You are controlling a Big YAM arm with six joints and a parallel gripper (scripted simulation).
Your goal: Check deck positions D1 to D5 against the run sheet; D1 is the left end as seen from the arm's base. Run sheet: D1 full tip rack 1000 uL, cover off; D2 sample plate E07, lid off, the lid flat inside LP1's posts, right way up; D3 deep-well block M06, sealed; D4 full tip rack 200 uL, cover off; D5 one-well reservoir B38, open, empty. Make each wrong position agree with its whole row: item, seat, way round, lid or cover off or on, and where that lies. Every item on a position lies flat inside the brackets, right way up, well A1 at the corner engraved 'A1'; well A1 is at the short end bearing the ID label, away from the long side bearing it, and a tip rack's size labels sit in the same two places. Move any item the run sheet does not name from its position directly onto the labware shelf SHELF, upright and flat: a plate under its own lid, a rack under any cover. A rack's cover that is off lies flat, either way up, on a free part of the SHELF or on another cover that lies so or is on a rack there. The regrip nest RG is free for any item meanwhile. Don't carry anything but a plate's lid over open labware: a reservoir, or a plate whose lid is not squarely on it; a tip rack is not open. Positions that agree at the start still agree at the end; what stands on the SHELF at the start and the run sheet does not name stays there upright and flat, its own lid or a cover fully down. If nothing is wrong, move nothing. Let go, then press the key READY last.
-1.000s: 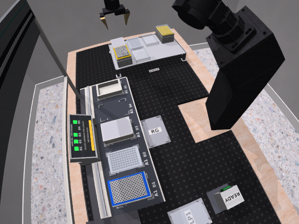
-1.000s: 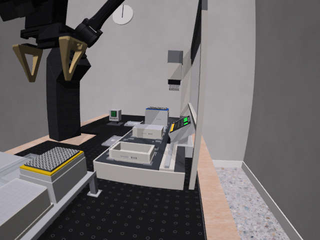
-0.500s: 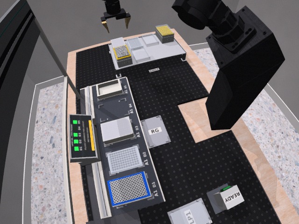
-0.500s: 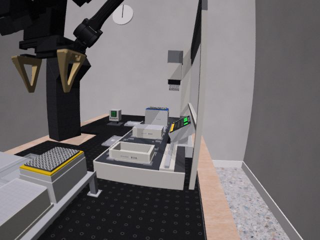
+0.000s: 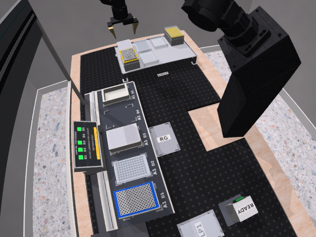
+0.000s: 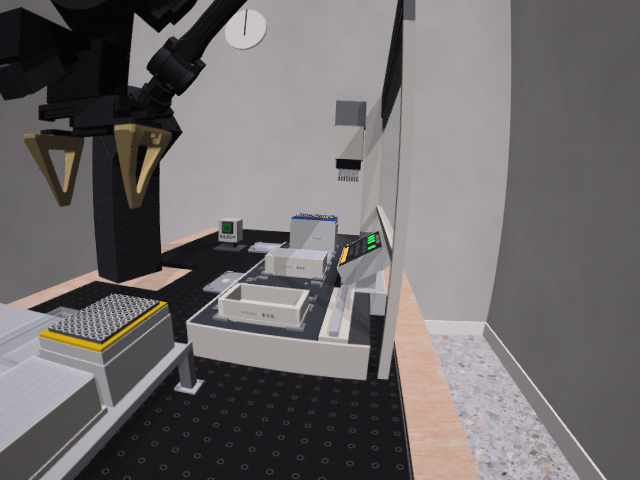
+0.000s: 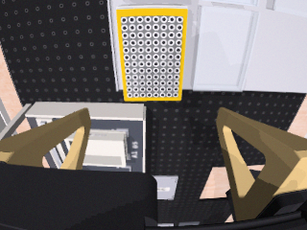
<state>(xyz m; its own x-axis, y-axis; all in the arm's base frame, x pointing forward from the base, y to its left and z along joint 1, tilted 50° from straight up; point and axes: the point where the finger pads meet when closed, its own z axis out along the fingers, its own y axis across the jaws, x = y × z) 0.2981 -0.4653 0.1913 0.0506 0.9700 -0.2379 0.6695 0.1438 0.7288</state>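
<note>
The yellow-rimmed tip rack lies 10 mm to the left of my hand and 140 mm below it. Also, from my hand: one-well reservoir 140 mm ahead, 200 mm to the left, 180 mm below; then regrip nest 10 mm ahead, 480 mm to the left, 240 mm below; then shelf 170 mm behind, 60 mm to the right, 190 mm below.
</note>
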